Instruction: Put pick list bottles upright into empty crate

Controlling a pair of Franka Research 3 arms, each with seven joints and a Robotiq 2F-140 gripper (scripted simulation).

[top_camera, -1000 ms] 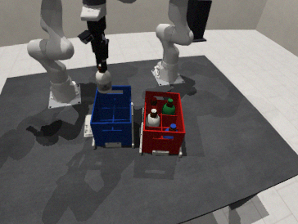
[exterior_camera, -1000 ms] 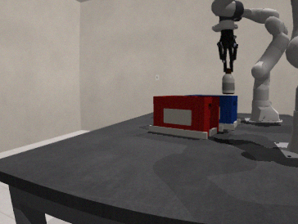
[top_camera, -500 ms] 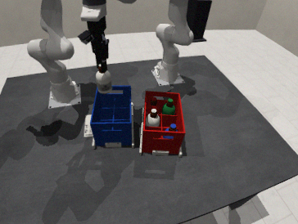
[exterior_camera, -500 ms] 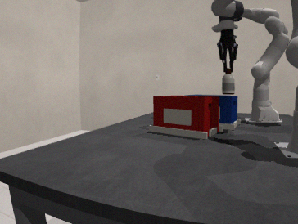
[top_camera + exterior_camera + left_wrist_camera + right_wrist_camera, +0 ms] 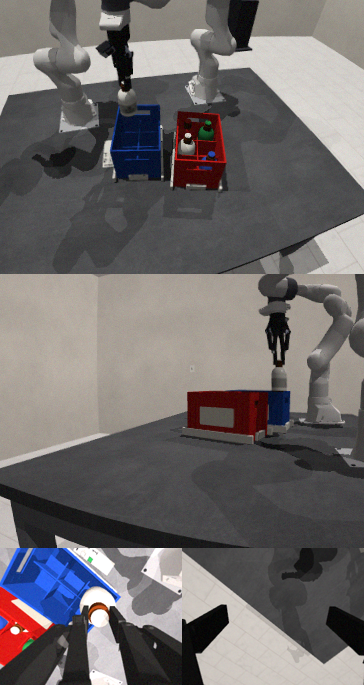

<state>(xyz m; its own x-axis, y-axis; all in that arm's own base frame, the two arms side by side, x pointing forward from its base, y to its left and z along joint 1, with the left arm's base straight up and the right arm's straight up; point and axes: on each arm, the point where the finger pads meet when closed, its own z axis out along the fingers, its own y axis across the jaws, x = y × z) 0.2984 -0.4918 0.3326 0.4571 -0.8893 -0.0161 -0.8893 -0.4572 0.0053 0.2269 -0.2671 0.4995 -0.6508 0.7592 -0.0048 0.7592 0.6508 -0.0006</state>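
Right now the blue crate is 10 cm ahead of my left hand, 2 cm to the left of it and 25 cm below it. The rest, counted from my left hand: pick list: 5 cm ahead, 12 cm to the right, 33 cm below; red bottle: 12 cm ahead, 23 cm to the left, 25 cm below; red crate: 22 cm ahead, 24 cm to the left, 25 cm below.
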